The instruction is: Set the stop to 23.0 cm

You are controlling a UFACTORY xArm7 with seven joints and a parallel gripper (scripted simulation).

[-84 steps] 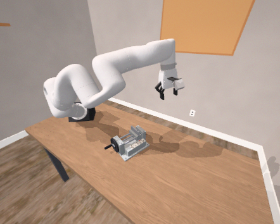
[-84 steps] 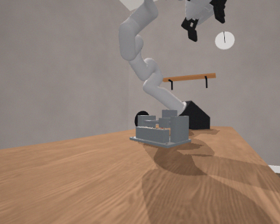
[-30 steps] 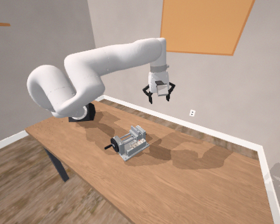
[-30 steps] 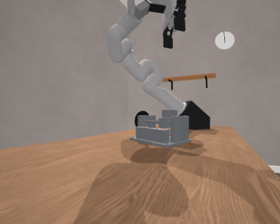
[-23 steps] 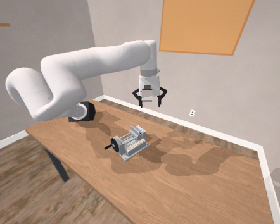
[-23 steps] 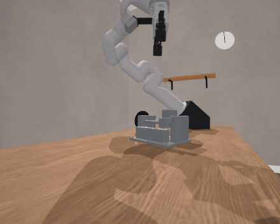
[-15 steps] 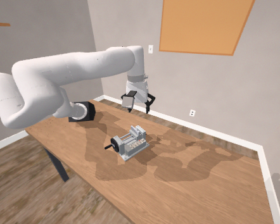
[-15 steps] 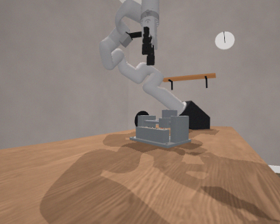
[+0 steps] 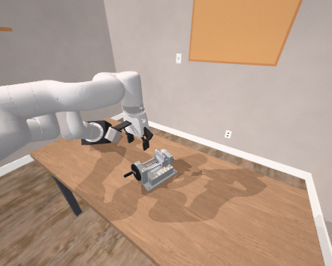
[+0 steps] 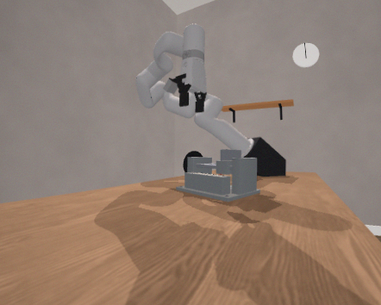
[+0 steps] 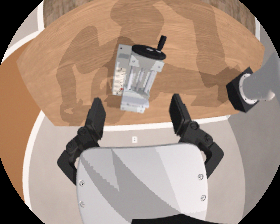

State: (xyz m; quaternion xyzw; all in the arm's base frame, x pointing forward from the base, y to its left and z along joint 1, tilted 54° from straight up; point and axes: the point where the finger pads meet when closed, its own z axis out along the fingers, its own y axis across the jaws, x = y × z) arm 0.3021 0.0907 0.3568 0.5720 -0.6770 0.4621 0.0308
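Right now my hand is 200 mm above the handwheel and 60 mm past it. From my hand the other things lie so: sliding stop block 170 mm below, 120 mm to the left, 70 mm ahead.
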